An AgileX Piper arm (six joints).
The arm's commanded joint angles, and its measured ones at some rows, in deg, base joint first. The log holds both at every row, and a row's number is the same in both.
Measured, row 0: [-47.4 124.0 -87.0 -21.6 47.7 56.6]
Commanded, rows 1 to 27: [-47.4 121.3 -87.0 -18.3 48.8 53.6]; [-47.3 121.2 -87.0 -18.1 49.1 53.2]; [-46.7 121.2 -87.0 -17.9 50.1 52.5]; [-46.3 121.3 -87.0 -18.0 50.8 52.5]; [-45.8 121.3 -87.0 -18.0 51.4 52.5]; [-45.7 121.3 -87.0 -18.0 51.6 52.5]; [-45.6 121.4 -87.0 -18.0 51.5 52.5]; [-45.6 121.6 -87.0 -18.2 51.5 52.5]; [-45.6 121.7 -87.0 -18.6 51.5 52.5]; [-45.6 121.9 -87.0 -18.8 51.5 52.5]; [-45.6 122.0 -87.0 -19.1 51.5 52.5]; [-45.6 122.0 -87.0 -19.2 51.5 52.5]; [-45.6 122.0 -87.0 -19.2 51.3 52.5]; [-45.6 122.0 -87.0 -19.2 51.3 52.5]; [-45.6 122.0 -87.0 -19.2 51.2 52.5]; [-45.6 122.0 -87.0 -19.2 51.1 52.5]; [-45.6 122.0 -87.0 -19.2 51.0 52.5]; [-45.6 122.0 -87.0 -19.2 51.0 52.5]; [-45.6 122.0 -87.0 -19.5 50.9 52.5]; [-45.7 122.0 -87.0 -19.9 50.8 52.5]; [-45.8 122.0 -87.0 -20.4 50.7 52.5]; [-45.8 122.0 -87.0 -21.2 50.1 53.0]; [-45.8 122.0 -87.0 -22.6 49.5 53.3]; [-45.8 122.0 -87.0 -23.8 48.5 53.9]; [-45.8 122.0 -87.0 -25.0 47.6 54.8]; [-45.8 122.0 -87.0 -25.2 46.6 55.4]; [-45.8 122.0 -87.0 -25.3 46.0 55.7]
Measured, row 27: [-45.7 121.9 -87.0 -22.4 49.0 53.7]
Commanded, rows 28 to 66: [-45.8 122.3 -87.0 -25.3 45.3 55.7]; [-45.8 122.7 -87.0 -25.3 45.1 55.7]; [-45.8 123.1 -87.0 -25.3 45.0 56.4]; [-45.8 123.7 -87.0 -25.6 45.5 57.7]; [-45.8 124.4 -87.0 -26.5 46.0 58.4]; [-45.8 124.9 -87.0 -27.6 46.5 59.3]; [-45.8 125.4 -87.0 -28.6 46.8 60.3]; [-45.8 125.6 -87.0 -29.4 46.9 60.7]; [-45.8 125.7 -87.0 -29.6 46.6 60.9]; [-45.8 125.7 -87.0 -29.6 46.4 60.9]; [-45.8 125.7 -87.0 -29.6 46.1 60.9]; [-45.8 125.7 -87.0 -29.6 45.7 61.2]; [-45.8 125.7 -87.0 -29.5 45.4 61.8]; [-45.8 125.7 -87.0 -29.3 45.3 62.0]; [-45.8 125.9 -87.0 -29.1 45.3 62.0]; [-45.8 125.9 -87.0 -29.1 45.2 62.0]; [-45.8 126.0 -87.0 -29.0 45.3 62.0]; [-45.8 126.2 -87.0 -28.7 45.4 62.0]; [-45.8 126.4 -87.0 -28.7 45.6 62.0]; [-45.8 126.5 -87.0 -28.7 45.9 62.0]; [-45.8 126.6 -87.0 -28.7 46.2 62.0]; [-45.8 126.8 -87.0 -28.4 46.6 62.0]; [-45.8 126.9 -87.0 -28.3 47.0 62.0]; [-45.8 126.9 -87.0 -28.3 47.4 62.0]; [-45.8 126.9 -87.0 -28.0 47.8 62.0]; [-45.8 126.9 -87.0 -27.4 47.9 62.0]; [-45.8 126.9 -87.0 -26.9 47.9 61.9]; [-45.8 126.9 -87.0 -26.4 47.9 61.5]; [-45.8 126.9 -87.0 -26.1 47.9 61.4]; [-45.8 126.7 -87.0 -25.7 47.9 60.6]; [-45.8 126.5 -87.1 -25.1 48.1 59.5]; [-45.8 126.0 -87.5 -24.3 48.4 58.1]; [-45.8 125.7 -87.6 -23.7 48.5 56.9]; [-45.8 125.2 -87.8 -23.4 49.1 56.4]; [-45.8 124.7 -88.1 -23.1 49.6 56.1]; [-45.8 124.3 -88.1 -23.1 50.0 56.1]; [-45.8 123.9 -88.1 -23.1 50.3 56.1]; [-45.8 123.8 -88.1 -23.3 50.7 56.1]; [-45.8 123.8 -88.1 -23.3 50.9 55.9]
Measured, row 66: [-45.7 125.1 -87.6 -23.5 49.2 57.0]
